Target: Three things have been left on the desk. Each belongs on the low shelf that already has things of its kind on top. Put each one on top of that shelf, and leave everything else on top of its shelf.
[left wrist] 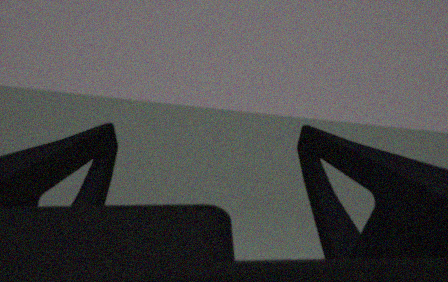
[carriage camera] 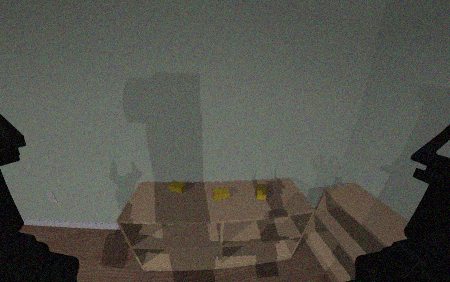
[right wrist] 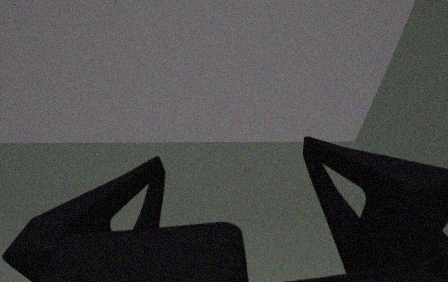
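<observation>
A low brown shelf stands against the wall in the carriage view, with open compartments in front. On its top lie three yellow blocks: one at the left, one near the middle and one at the right. My left gripper is open and empty, raised and facing the wall. My right gripper is open and empty, also facing the wall. In the carriage view dark parts of both arms show at the left and right edges, apart from the blocks. The desk does not show.
A second brown shelf unit stands at the right, angled beside the first. The wall rises behind both, with shadows of the robot on it. Wooden floor and a pale skirting board show at the lower left.
</observation>
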